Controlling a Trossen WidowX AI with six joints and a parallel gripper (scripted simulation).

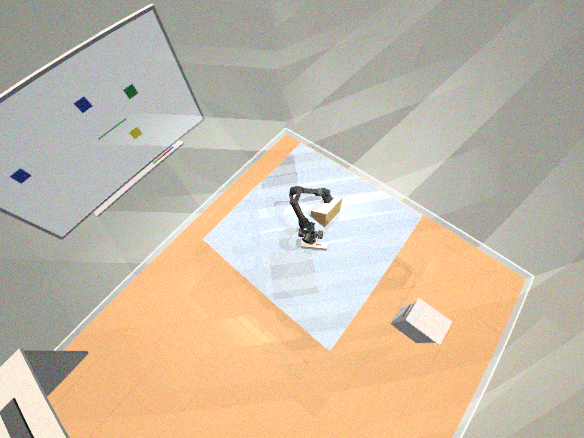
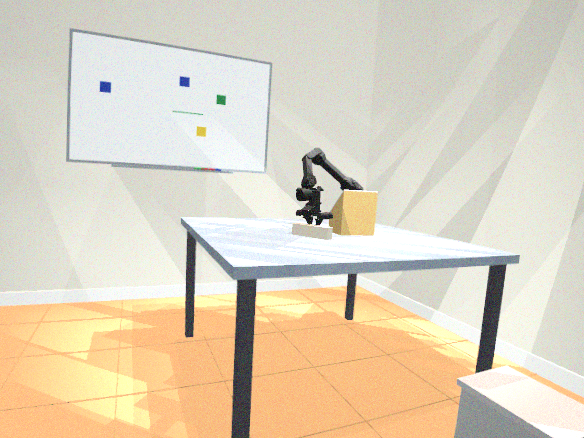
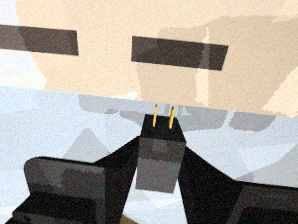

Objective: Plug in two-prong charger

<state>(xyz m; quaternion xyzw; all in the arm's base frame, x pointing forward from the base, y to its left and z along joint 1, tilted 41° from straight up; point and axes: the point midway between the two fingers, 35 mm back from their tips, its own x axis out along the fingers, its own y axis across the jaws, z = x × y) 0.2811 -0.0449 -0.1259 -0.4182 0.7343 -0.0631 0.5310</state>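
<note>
Now: gripper tip 1 cm short of the two-prong charger, 1 cm to the right of it and 1 cm below it.
</note>
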